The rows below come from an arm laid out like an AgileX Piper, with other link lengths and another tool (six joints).
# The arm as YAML. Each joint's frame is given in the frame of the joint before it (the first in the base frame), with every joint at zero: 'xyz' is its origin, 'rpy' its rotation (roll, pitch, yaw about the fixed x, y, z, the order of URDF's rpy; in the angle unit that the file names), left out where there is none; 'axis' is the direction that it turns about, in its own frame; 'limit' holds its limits. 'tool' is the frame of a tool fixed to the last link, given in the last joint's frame.
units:
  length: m
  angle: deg
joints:
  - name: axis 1
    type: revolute
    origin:
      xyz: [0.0, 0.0, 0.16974]
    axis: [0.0, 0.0, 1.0]
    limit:
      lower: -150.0
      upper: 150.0
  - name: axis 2
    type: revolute
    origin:
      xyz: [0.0, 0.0, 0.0]
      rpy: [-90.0, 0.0, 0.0]
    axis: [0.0, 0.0, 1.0]
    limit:
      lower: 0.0
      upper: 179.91
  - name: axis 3
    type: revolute
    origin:
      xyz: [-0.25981, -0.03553, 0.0]
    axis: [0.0, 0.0, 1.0]
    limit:
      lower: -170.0
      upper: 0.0
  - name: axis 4
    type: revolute
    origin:
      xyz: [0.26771, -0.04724, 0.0]
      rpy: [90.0, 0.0, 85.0]
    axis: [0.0, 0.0, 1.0]
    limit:
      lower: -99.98
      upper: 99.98
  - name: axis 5
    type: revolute
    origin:
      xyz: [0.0, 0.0, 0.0]
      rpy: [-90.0, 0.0, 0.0]
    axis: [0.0, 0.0, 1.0]
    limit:
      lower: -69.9
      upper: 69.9
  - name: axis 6
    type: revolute
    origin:
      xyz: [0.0, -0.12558, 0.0]
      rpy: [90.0, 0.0, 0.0]
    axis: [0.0, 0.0, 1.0]
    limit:
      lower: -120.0
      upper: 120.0
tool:
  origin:
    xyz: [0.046, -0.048, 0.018]
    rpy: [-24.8, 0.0, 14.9]
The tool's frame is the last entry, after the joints.
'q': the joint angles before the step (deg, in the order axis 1, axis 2, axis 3, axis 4, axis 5, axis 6). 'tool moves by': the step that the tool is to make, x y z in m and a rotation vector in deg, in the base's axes. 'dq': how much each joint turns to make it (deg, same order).
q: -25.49 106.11 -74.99 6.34 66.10 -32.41
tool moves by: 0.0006 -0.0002 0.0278 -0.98 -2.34 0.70
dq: 0.00 -3.37 -1.72 0.00 2.61 -0.44
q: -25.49 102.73 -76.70 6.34 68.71 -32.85
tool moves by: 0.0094 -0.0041 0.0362 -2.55 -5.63 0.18
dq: 0.01 -3.07 -3.93 0.10 0.83 -0.12
